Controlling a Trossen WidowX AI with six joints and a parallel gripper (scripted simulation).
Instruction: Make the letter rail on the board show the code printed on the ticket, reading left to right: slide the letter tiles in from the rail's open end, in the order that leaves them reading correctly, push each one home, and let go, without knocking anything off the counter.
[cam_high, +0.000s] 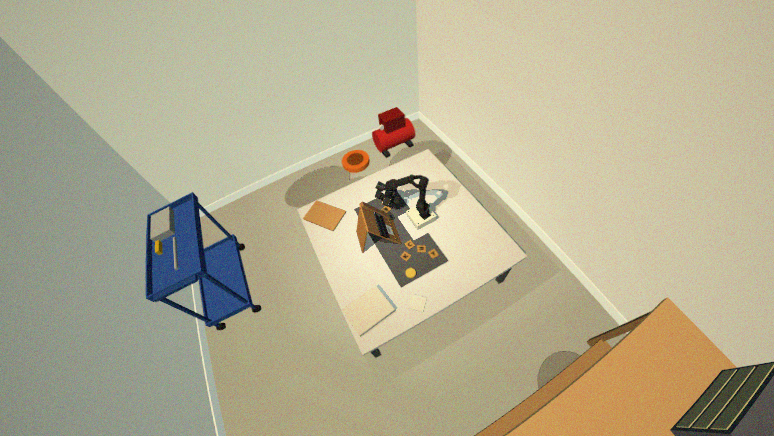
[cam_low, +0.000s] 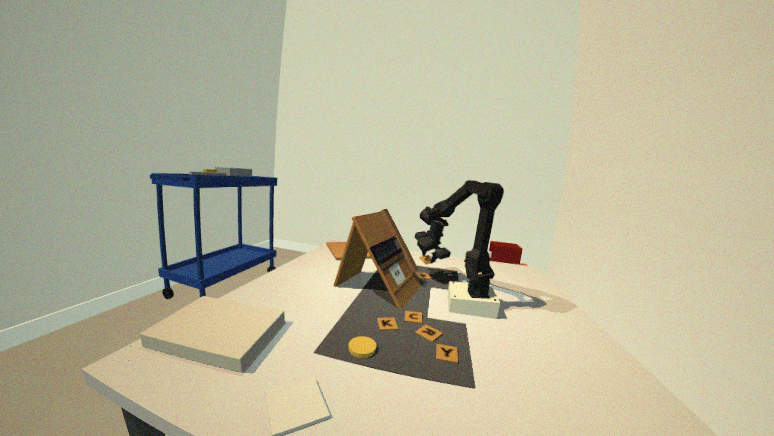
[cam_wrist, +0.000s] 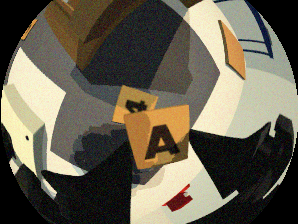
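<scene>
Now: the white ticket 22 cm to the left of my gripper tip, 13 cm ahead of it and 1 cm above it. The rest, counted from my gripper tip: yellow disc (56 cm to the left, 20 cm ahead, 7 cm below); dark mat (24 cm to the left, 8 cm below, 4 cm ahead); orange sheet (43 cm ahead, 27 cm to the right, 7 cm below).
</scene>
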